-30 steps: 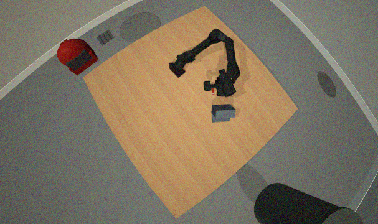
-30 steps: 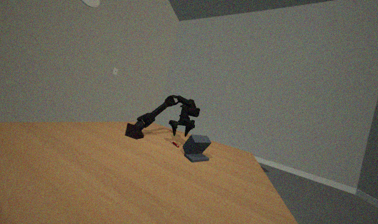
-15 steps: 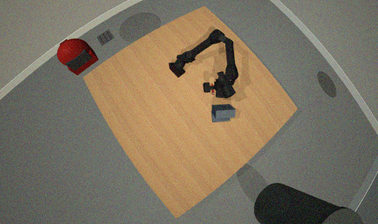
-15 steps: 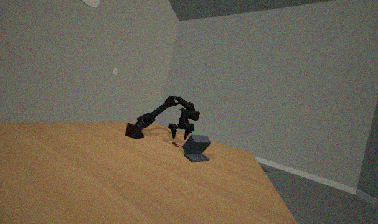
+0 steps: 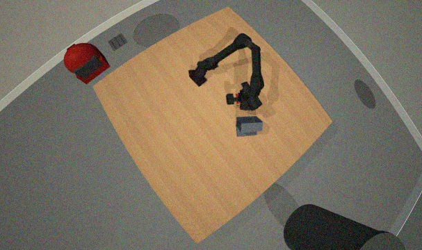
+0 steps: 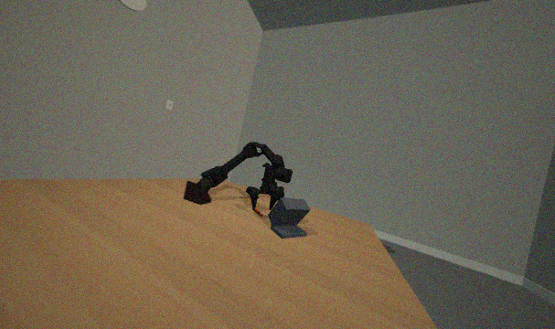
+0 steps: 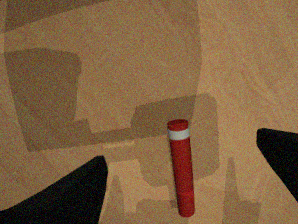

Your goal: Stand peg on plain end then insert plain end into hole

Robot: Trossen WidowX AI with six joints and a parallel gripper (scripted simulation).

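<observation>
My gripper tip is now 10 mm past the red peg, 10 mm to the right of it and 20 mm above it. From my gripper tip the other things lie so: blue-grey sloped panel 140 mm ahead, 50 mm to the right, 40 mm above.
</observation>
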